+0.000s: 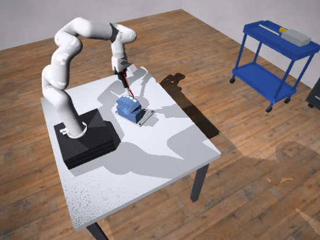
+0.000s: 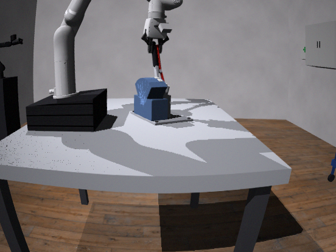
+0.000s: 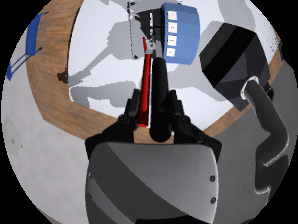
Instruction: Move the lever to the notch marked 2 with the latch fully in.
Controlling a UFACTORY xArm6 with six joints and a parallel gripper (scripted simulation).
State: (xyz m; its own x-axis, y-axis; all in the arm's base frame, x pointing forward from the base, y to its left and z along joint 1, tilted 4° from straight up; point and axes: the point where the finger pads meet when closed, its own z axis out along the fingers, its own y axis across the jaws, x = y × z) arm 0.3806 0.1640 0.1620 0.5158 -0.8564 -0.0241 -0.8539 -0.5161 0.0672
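Right now my hand is 10 cm above the red bar, 3 cm short of it and 2 cm to the left of it.
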